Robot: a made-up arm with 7 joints.
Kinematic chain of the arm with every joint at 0, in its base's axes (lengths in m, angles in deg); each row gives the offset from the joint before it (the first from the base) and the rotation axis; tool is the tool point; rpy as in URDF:
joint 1: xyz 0 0 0.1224 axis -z
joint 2: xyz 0 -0.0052 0.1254 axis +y
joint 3: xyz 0 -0.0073 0.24 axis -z
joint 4: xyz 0 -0.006 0.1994 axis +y
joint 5: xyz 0 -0.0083 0.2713 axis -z
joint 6: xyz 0 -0.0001 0.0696 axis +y
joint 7: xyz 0 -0.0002 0.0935 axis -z
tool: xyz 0 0 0 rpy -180 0 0
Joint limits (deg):
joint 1: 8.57..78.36
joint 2: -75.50..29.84
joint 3: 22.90..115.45
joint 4: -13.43..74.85
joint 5: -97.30..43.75
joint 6: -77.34..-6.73
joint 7: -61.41..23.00
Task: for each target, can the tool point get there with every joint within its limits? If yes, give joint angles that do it. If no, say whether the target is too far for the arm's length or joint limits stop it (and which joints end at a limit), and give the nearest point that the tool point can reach.
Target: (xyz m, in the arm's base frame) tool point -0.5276 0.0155 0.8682
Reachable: yes | joints 17.50 -30.48 101.21 26.25 -76.50 -62.52 -42.85
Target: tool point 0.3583 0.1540 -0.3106
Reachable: no: joint limits stop it (at a limit: joint 1, joint 2, joint 3, joint 4, joint 5, joint 6) | nearest point -0.3939 0.4981 0.1406 | short by 0.942 m
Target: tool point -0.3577 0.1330 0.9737
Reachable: yes | joints 59.70 -26.04 81.42 41.50 33.02 -40.57 -17.43
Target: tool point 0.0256 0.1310 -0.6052
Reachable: no: joint limits stop it (at a limit: joint 1, joint 2, joint 3, joint 4, joint 5, joint 6) | nearest point -0.3939 0.4981 0.1406 | short by 0.931 m
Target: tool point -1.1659 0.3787 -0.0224
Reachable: no: too far | nearest point -0.7704 0.2502 0.2651 | short by 0.506 m
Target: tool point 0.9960 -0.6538 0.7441
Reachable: no: too far | nearest point 0.5379 -0.3531 0.6843 | short by 0.551 m
